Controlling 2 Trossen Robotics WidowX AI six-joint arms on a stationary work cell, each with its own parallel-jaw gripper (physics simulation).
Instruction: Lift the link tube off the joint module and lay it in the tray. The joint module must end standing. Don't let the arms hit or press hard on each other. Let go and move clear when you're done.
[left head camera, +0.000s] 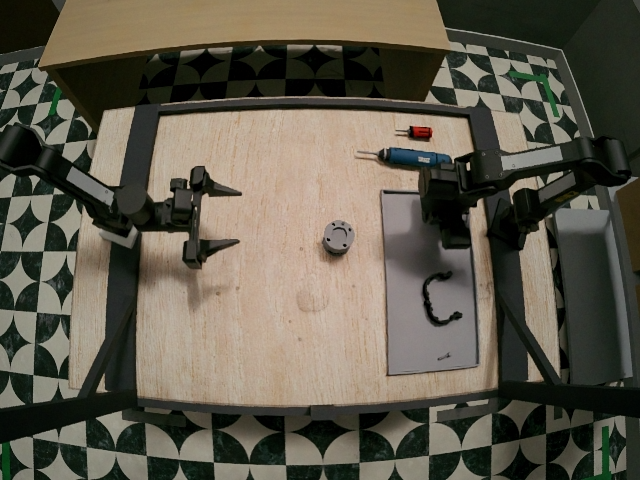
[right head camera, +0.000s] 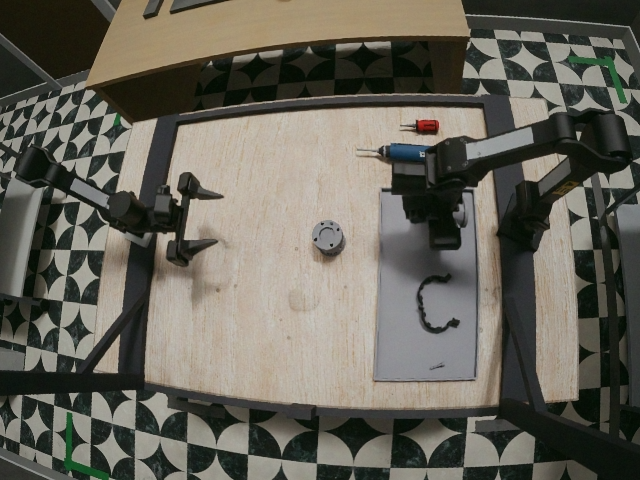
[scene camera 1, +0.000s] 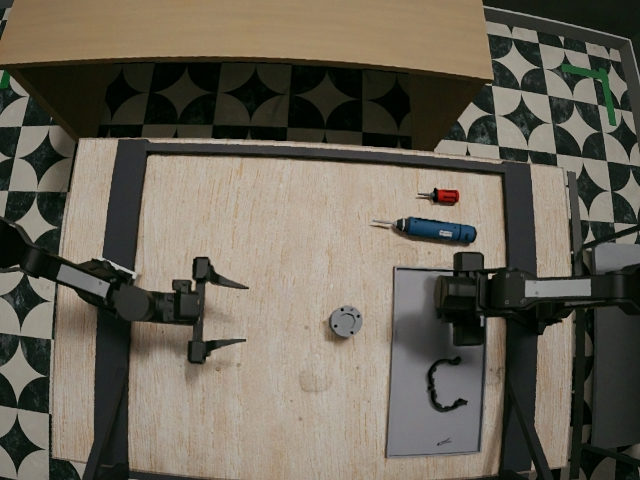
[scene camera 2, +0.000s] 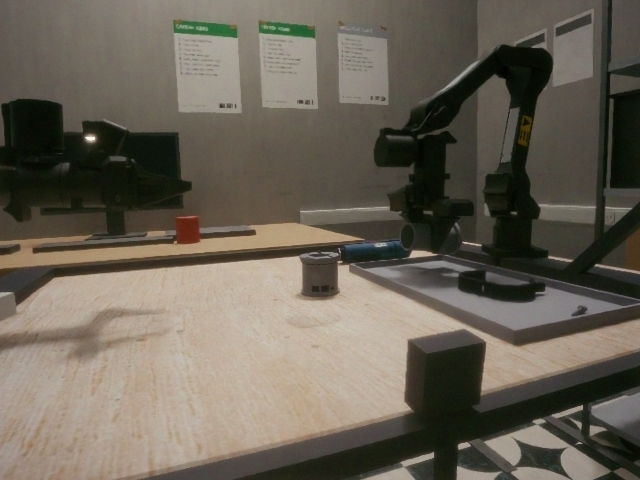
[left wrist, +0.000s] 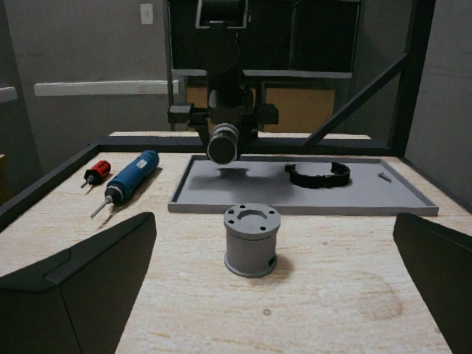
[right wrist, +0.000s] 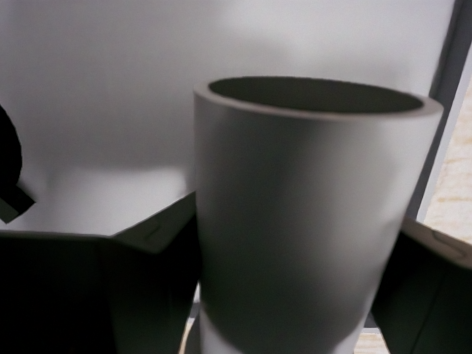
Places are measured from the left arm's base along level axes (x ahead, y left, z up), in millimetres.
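Pixels of known places: left gripper, fingertip midpoint: (left head camera: 240, 217) (right head camera: 220, 218) (scene camera 1: 247, 314) (scene camera 2: 190, 187) (left wrist: 276, 224); right gripper, fingertip midpoint: (right head camera: 438, 216) (scene camera 2: 426, 252) (left wrist: 223, 159); right arm's base, link origin: (left head camera: 512, 223) (right head camera: 525, 221) (scene camera 1: 534, 306) (scene camera 2: 512, 247).
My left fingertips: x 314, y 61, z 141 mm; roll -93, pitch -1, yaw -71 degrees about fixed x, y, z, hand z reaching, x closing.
Behind a point stands the place of what it marks.
The grey joint module (left head camera: 338, 237) @(x 493, y 117, z 22 mm) (right head camera: 328, 238) @(x 498, y 116, z 22 mm) (scene camera 1: 345, 321) @(x 491, y 120, z 22 mm) (scene camera 2: 319, 274) @(x 492, y 93, z 3 mm) (left wrist: 251, 242) @(x 466, y 114, z 15 mm) stands upright on the table, left of the grey tray (left head camera: 408, 356) @(x 720, y -76, z -28 mm) (right head camera: 392, 361) @(x 708, y -76, z -28 mm) (scene camera 1: 408, 439) @(x 720, y -74, z -28 mm) (scene camera 2: 516, 333) @(x 689, y -126, z -20 mm) (left wrist: 300, 208) @(x 617, y 83, z -20 mm). My right gripper (scene camera 2: 431, 240) @(x 699, y 240, z 7 mm) (right wrist: 275, 201) @(x 699, y 240, z 7 mm) is shut on the grey link tube (scene camera 2: 452, 238) @(x 744, y 228, z 33 mm) (left wrist: 223, 145) @(x 660, y 223, z 48 mm) (right wrist: 310, 200) @(x 674, y 228, z 63 mm) and holds it roughly level above the tray's far part. The head views mostly hide the tube under the arm. My left gripper (left head camera: 240, 215) @(x 314, y 61, z 141 mm) (right head camera: 219, 219) @(x 314, y 61, z 141 mm) (scene camera 1: 247, 314) @(x 314, y 61, z 141 mm) (scene camera 2: 188, 184) @(x 314, y 61, z 141 mm) (left wrist: 276, 224) @(x 314, y 61, z 141 mm) is open and empty, raised over the table's left side, apart from the module.
A black C-shaped clamp (left head camera: 431, 299) (scene camera 2: 496, 289) @(x 737, y 26, z -14 mm) (left wrist: 320, 179) @(x 715, y 63, z -11 mm) and a small screw (left head camera: 444, 356) @(x 801, y -56, z -22 mm) (left wrist: 384, 177) @(x 800, y -55, z -24 mm) lie in the tray. A blue driver (left head camera: 413, 157) @(x 607, y 369, z 6 mm) (scene camera 1: 439, 230) @(x 618, y 374, z 8 mm) (left wrist: 131, 175) @(x 584, y 359, z 4 mm) and a red screwdriver (left head camera: 421, 132) @(x 615, y 457, z -6 mm) (scene camera 1: 447, 195) @(x 614, y 462, z -3 mm) lie beyond the tray.
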